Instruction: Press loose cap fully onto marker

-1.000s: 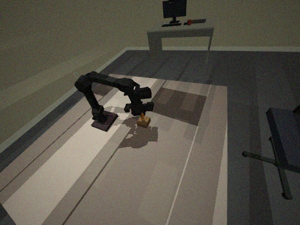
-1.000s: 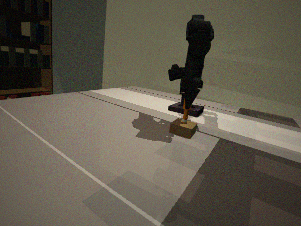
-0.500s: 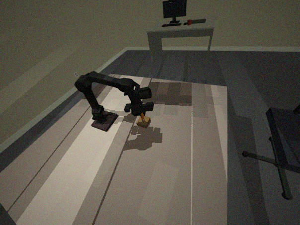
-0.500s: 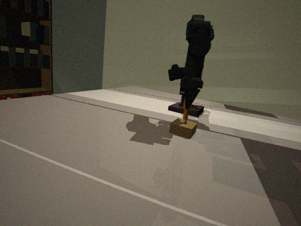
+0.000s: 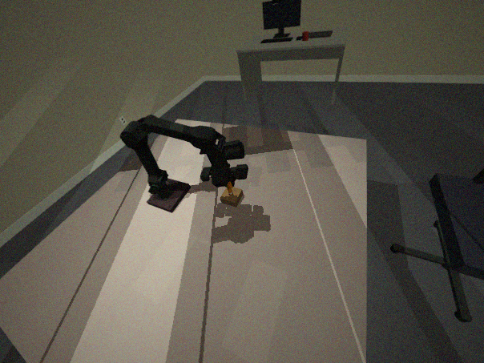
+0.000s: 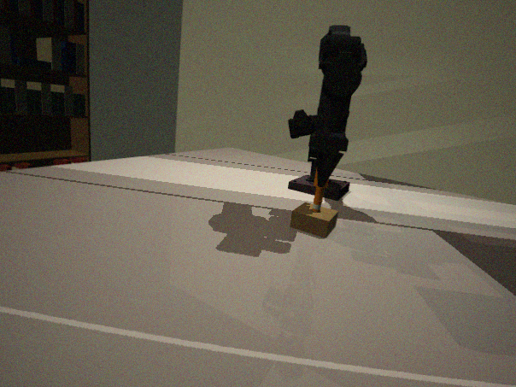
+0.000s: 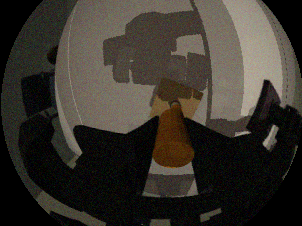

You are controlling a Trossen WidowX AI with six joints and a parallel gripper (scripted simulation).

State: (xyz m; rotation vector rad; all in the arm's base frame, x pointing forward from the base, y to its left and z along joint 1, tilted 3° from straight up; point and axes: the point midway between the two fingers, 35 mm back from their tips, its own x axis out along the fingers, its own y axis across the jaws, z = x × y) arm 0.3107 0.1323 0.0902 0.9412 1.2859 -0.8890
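My gripper tip is now 3 cm below the orange cap. Also, from my gripper tip: thin pale band (1 cm behind, 4 cm below); then holder block (1 cm behind, 7 cm below).
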